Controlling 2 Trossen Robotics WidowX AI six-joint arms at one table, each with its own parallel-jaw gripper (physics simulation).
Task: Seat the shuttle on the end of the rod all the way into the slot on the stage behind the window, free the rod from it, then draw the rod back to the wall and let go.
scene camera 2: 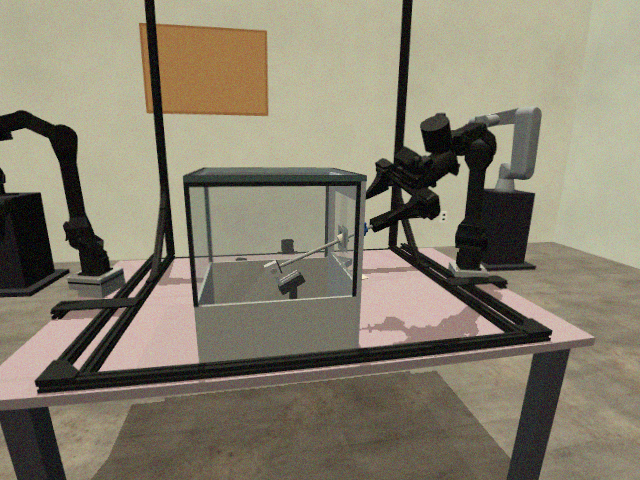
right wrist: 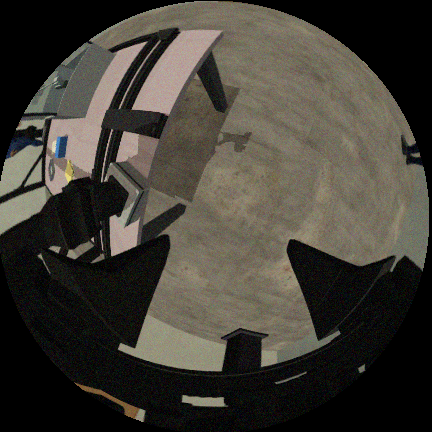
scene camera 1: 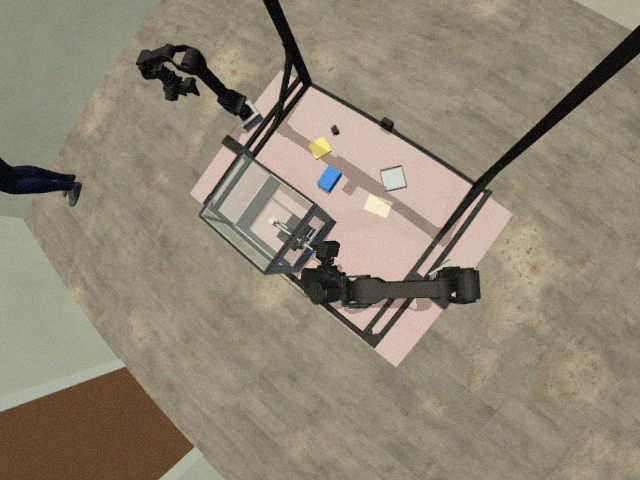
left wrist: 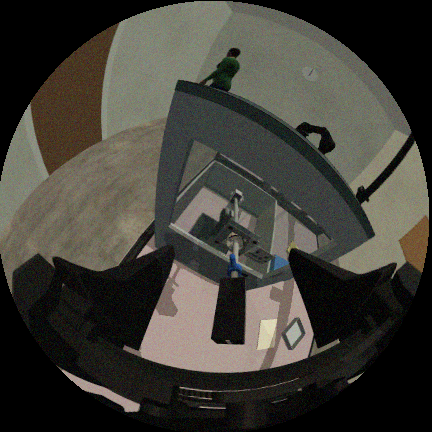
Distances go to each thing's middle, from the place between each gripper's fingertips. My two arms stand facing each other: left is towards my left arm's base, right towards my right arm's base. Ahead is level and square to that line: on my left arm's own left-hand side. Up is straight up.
Scene:
Right now my left hand is 2 cm past the rod (left wrist: 228,327), 8 cm to the left of it and 7 cm above it. Also, from my left hand: glass-walled box (scene camera 2: 276,254) 1 cm behind, 21 cm to the right, 10 cm below.
I see my right gripper 730 mm to the right of the glass-walled box, 160 mm short of it and 20 mm below it. The rest, counted from my right hand: rod: 850 mm to the left, 150 mm ahead, 40 mm above.

